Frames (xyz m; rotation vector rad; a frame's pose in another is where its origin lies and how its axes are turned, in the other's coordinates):
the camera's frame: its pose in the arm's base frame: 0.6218 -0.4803 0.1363 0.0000 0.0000 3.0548
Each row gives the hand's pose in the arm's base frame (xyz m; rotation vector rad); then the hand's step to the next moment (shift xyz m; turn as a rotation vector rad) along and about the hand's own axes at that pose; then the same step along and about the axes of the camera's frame.
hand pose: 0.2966 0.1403 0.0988 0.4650 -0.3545 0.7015
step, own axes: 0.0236 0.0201 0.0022 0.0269 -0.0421 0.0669
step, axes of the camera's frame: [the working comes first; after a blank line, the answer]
step, axes of the arm's base frame: 0.0027 0.0249 0.0185 0.0376 -0.0486 0.0565

-0.0005 -0.0250 0.0185 -0.0417 0.0452 0.0565
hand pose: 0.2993 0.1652 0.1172 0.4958 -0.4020 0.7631
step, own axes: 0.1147 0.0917 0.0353 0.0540 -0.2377 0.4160
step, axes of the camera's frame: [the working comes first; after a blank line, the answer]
step, axes of the arm's base frame: 0.0022 0.1003 0.1129 0.1417 -0.3499 0.2999

0.0065 -0.1001 0.1129 -0.1715 0.3363 0.2999
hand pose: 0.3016 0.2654 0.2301 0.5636 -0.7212 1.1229
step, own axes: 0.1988 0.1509 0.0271 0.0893 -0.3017 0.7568
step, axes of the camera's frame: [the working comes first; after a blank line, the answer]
step, axes of the arm's base frame: -0.0973 0.1507 0.1756 0.1326 -0.5976 0.5450

0.1100 -0.1417 0.1756 -0.1839 0.5838 0.5450
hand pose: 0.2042 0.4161 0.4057 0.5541 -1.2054 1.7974
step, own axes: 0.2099 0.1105 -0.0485 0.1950 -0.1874 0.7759
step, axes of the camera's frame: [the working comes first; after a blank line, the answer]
step, axes of the arm's base frame: -0.1973 0.1151 0.0802 -0.0211 -0.5872 0.5744

0.2066 -0.0976 0.0802 -0.0299 0.5868 0.5744
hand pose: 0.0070 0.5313 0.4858 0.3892 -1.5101 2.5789
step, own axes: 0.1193 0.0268 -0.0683 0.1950 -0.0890 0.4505
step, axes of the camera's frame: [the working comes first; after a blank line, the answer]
step, axes of the arm's base frame: -0.1314 0.0439 -0.0204 -0.0954 -0.3523 0.3402

0.1347 -0.0324 -0.0204 0.0645 0.3592 0.3402
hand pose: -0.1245 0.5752 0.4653 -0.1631 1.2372 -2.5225
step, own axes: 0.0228 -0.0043 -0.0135 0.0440 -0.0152 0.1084
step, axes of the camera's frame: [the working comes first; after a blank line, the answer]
step, axes of the arm's base frame: -0.0257 0.0049 -0.0059 -0.0187 -0.0873 0.0771

0.0261 -0.0026 -0.0059 0.0111 0.0886 0.0771
